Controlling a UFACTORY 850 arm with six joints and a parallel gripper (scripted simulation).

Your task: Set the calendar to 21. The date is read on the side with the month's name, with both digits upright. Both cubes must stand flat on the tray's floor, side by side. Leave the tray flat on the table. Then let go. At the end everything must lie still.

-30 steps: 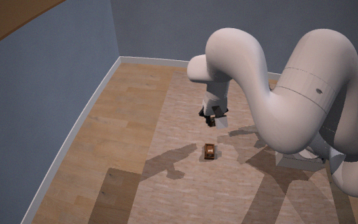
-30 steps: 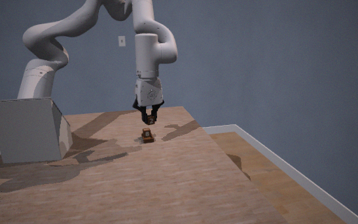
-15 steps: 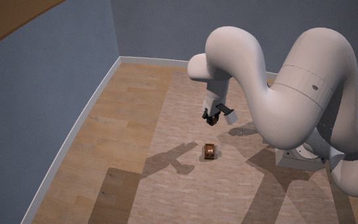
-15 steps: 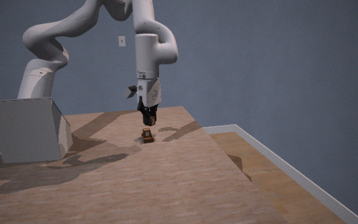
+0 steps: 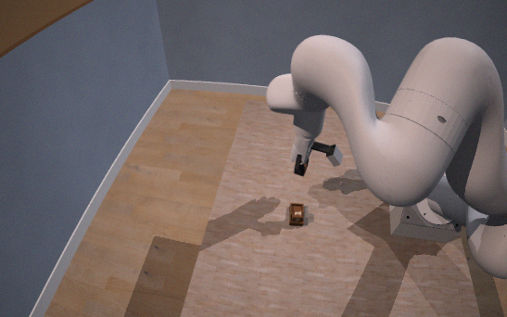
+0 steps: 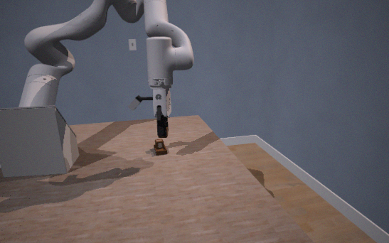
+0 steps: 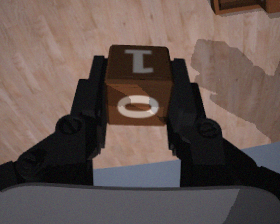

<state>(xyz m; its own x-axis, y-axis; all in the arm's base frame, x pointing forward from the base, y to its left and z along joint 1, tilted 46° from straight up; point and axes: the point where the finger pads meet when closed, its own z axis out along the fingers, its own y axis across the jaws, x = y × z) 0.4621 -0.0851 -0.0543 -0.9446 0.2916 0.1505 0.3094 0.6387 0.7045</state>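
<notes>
Right now my hand is 10 cm to the right of the brown tray and 12 cm above it. The rest, counted from my hand: brown wooden date cube 1 cm below.
</notes>
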